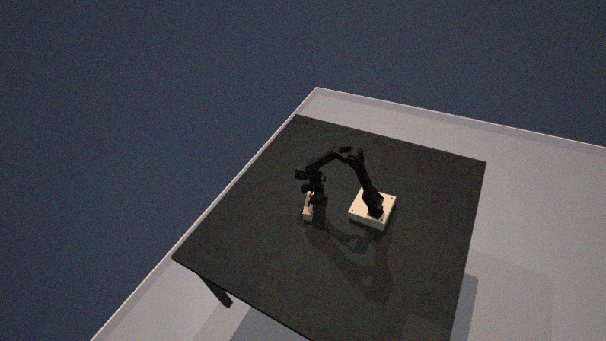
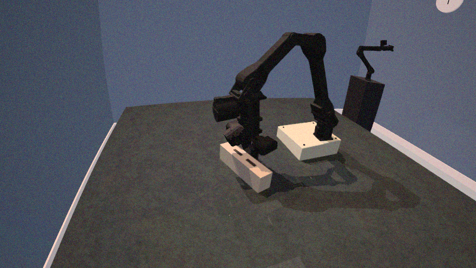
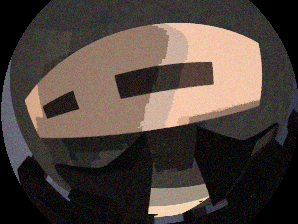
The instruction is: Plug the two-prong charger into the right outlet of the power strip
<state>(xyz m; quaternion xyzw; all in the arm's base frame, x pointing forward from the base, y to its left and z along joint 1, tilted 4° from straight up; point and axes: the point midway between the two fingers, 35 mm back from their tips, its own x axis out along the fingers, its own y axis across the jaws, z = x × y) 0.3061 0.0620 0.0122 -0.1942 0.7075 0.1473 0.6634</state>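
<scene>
My gripper tip is now 2 cm short of the dark charger, 1 cm to the right of it and 1 cm below it.
</scene>
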